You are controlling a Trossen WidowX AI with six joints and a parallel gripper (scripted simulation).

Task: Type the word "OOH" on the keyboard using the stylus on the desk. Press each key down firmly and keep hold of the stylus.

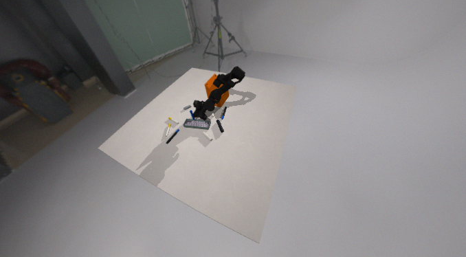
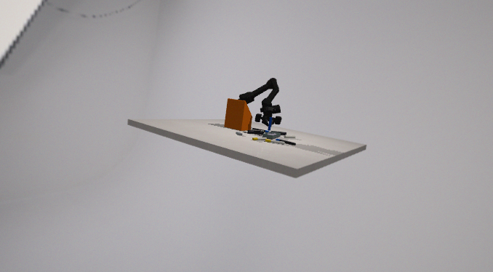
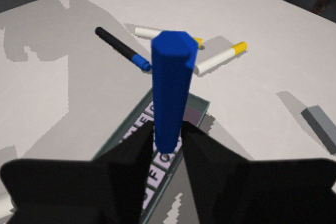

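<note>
The stylus lies 20 mm below my gripper tip. Round my gripper tip: grey block (150 mm behind, 160 mm to the right, 70 mm below).
</note>
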